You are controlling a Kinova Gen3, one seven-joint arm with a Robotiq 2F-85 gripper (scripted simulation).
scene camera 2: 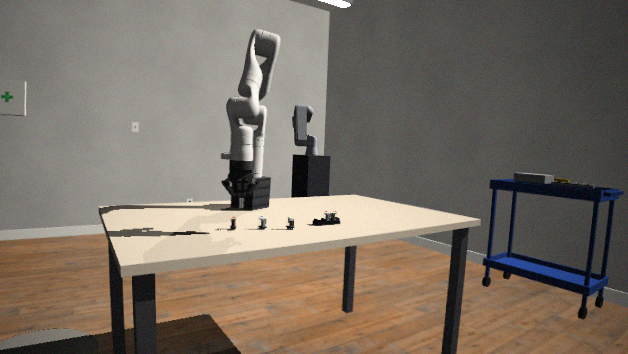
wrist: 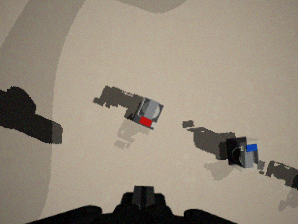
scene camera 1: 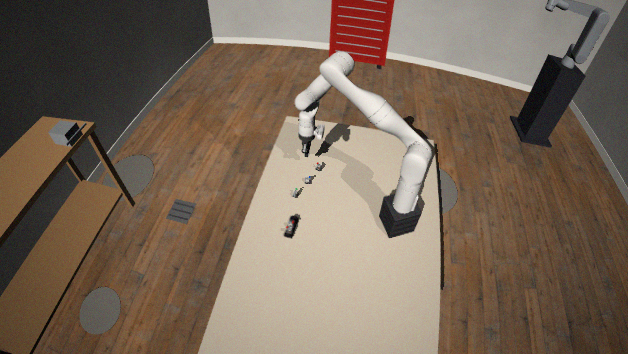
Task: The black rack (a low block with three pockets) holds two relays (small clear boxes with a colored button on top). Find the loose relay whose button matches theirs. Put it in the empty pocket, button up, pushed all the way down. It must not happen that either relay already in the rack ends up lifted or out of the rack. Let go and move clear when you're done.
Path:
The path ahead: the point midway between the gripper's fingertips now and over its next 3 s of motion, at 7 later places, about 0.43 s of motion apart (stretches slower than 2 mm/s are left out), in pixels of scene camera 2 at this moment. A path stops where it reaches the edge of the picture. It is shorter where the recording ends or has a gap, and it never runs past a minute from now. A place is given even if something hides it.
My gripper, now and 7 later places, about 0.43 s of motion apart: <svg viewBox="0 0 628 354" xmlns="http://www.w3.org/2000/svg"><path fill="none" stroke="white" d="M240 208L248 208L268 209L271 209L295 209L299 209L294 209L279 209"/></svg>

